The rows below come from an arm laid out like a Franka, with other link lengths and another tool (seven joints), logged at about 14 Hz.
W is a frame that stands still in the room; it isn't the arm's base.
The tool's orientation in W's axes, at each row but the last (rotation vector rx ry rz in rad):
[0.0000 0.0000 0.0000]
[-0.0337 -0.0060 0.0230]
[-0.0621 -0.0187 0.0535]
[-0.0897 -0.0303 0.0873]
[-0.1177 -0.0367 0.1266]
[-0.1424 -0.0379 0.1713]
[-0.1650 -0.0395 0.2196]
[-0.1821 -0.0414 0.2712]
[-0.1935 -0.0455 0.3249]
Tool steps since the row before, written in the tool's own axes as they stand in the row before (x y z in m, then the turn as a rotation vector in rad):
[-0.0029 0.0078 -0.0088 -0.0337 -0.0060 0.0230]
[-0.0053 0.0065 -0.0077 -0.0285 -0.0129 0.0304]
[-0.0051 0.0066 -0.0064 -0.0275 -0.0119 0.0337]
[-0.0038 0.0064 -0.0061 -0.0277 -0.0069 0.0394]
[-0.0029 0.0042 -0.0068 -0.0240 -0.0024 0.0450]
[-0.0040 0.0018 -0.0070 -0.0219 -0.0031 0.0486]
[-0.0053 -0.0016 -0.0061 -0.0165 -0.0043 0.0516]
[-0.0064 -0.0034 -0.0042 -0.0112 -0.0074 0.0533]
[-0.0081 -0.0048 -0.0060 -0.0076 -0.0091 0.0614]
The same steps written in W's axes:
[-0.0029 0.0078 -0.0088 -0.0337 -0.0060 0.0230]
[-0.0054 0.0061 -0.0079 -0.0284 -0.0125 0.0307]
[-0.0053 0.0059 -0.0069 -0.0275 -0.0113 0.0339]
[-0.0041 0.0055 -0.0068 -0.0283 -0.0058 0.0391]
[-0.0031 0.0030 -0.0073 -0.0255 -0.0003 0.0442]
[-0.0039 0.0001 -0.0073 -0.0235 -0.0001 0.0480]
[-0.0045 -0.0037 -0.0059 -0.0181 0.0004 0.0512]
[-0.0050 -0.0057 -0.0036 -0.0123 -0.0008 0.0536]
[-0.0057 -0.0082 -0.0050 -0.0090 0.0002 0.0619]

